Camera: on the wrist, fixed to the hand. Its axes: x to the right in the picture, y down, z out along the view.
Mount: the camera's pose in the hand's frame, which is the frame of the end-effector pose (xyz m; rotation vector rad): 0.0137 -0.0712 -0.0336 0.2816 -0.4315 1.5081
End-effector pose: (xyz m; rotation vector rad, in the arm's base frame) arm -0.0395 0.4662 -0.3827 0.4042 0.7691 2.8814
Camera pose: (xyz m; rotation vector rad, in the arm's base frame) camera -0.0582 0.5144 -0.4436 -1.0796 -0.4592 -1.5369
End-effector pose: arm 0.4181 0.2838 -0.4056 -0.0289 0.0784 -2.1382
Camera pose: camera 0.3491 0.3120 -0.4344 -0.1953 -0.3540 -0.5914
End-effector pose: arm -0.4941 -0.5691 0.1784 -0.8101 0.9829 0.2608
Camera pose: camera -0.4696 -0.6439 0.1920 0.3928 1.0070 1.4745
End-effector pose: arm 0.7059 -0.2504 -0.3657 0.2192 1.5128 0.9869
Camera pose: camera 0.7015 -0.3003 -0.4280 1.8230 0.8953 1.6663
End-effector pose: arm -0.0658 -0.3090 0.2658 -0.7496 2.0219 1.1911
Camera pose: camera -0.0295 -0.3709 0.2307 1.3330 2.1408 1.4740
